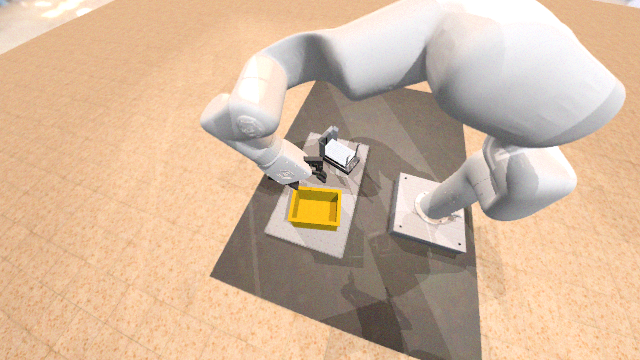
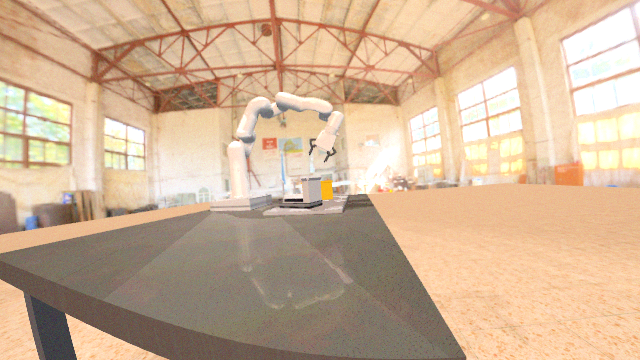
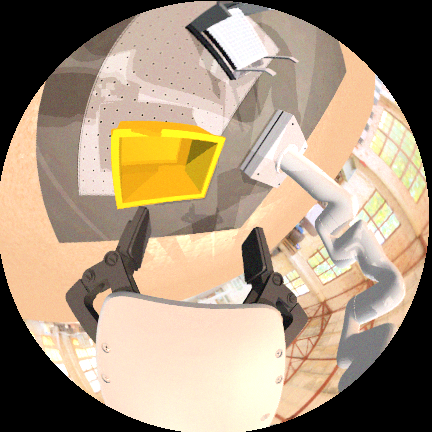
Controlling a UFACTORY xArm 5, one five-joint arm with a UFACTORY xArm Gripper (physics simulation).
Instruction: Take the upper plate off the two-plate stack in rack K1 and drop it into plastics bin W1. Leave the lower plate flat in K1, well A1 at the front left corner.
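Observation:
Rack K1 point(image 1: 328, 140) point(image 2: 311, 191) point(image 3: 207, 18) stands on the perforated board, with a tall grey guide at one side and thin prongs opposite. The upper white plate point(image 1: 340, 151) point(image 3: 241, 39) lies flat in it. The lower plate and well A1 cannot be made out. The yellow plastics bin W1 point(image 1: 314, 225) point(image 2: 326, 190) point(image 3: 115, 170) stands beside the rack, and no plate shows inside. My gripper point(image 1: 309, 182) point(image 2: 320, 156) point(image 3: 199, 227) is open and empty. It is tilted, high above the board near the bin, with the rack off to one side.
The perforated board point(image 1: 305, 242) point(image 2: 280, 212) point(image 3: 165, 75) carries rack and bin on the dark table point(image 1: 280, 280) point(image 2: 225, 275). The arm's base plate point(image 1: 409, 200) point(image 2: 230, 204) point(image 3: 295, 131) stands across from them. The rack's guide and prongs rise above the plate.

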